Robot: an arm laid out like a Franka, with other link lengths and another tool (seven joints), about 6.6 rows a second.
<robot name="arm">
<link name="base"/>
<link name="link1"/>
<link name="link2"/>
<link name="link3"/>
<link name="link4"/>
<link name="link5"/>
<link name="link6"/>
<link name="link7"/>
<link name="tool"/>
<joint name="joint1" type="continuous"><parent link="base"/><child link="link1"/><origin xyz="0 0 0.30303" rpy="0 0 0"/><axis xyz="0 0 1"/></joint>
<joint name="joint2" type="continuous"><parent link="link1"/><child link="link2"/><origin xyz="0 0 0" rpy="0 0 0"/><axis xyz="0 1 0"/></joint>
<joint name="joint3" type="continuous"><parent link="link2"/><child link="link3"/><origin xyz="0 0 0.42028" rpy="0 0 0"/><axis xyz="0 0 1"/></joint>
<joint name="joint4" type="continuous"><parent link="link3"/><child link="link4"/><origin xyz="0.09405 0 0" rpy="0 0 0"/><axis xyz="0 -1 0"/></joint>
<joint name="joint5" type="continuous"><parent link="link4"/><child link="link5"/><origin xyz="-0.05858 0 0.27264" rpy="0 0 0"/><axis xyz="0 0 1"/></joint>
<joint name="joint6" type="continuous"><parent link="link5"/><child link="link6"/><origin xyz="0 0 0" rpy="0 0 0"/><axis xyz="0 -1 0"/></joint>
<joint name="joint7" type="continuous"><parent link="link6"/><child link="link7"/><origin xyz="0.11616 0 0" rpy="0 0 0"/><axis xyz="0 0 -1"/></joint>
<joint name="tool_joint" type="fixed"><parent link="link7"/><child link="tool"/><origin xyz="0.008 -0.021 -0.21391" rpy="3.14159 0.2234 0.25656"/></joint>
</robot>
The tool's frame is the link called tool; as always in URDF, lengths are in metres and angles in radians. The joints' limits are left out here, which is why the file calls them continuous.
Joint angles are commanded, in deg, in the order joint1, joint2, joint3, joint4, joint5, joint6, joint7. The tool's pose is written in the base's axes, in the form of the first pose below.
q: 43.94, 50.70, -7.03, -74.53, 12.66, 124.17, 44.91
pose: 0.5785 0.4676 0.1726; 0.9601 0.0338 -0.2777; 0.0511 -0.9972 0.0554; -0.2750 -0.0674 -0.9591
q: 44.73, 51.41, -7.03, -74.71, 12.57, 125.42, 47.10
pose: 0.5734 0.4758 0.1646; 0.9625 0.0086 -0.2711; 0.0260 -0.9978 0.0604; -0.2700 -0.0652 -0.9607
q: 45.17, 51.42, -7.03, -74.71, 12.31, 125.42, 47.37
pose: 0.5699 0.4798 0.1645; 0.9628 0.0144 -0.2697; 0.0305 -0.9980 0.0557; -0.2684 -0.0619 -0.9613
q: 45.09, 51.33, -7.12, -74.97, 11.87, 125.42, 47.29
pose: 0.5709 0.4767 0.1642; 0.9634 0.0176 -0.2676; 0.0314 -0.9984 0.0476; -0.2663 -0.0542 -0.9624
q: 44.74, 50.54, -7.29, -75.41, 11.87, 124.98, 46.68
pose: 0.5733 0.4705 0.1710; 0.9632 0.0200 -0.2680; 0.0336 -0.9984 0.0464; -0.2666 -0.0537 -0.9623
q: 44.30, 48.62, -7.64, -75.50, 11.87, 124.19, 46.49
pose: 0.5792 0.4644 0.1941; 0.9672 0.0134 -0.2535; 0.0295 -0.9978 0.0598; -0.2521 -0.0653 -0.9655
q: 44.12, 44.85, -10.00, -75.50, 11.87, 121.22, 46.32
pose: 0.5899 0.4426 0.2393; 0.9735 -0.0101 -0.2284; 0.0044 -0.9980 0.0630; -0.2286 -0.0624 -0.9715
